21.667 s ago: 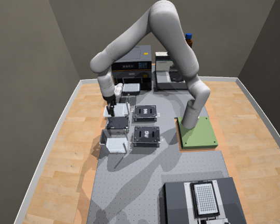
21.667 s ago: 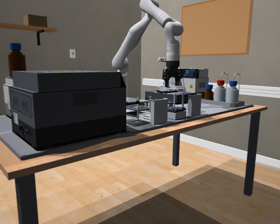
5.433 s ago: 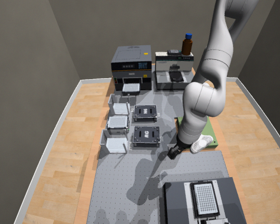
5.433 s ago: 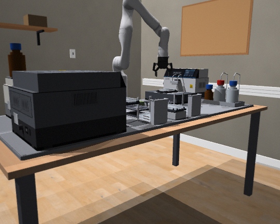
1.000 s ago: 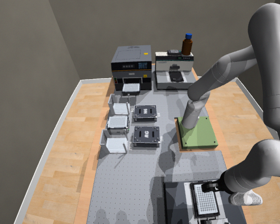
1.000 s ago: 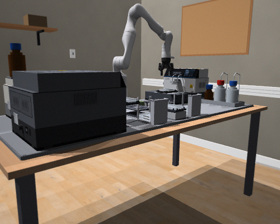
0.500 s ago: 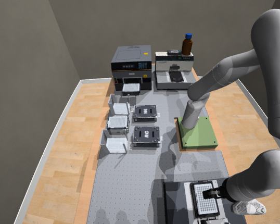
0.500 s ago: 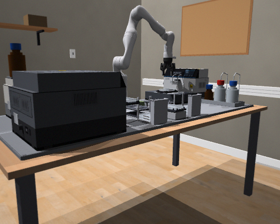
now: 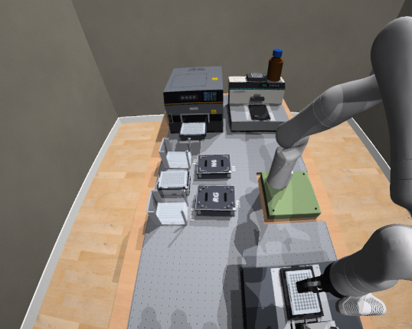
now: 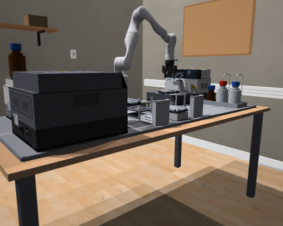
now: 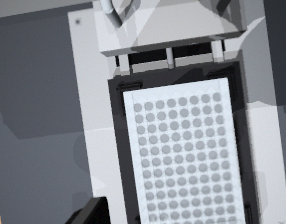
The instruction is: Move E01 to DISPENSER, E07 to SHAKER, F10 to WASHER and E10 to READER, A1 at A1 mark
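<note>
My gripper is now 120 mm above the washer nest. The rest, counted from my hand: DONE label: 370 mm ahead, 320 mm to the right, 200 mm below; nest RG: 270 mm ahead, 370 mm to the right, 150 mm below; A1 corner mark: 190 mm ahead, 320 mm to the right, 140 mm below.
</note>
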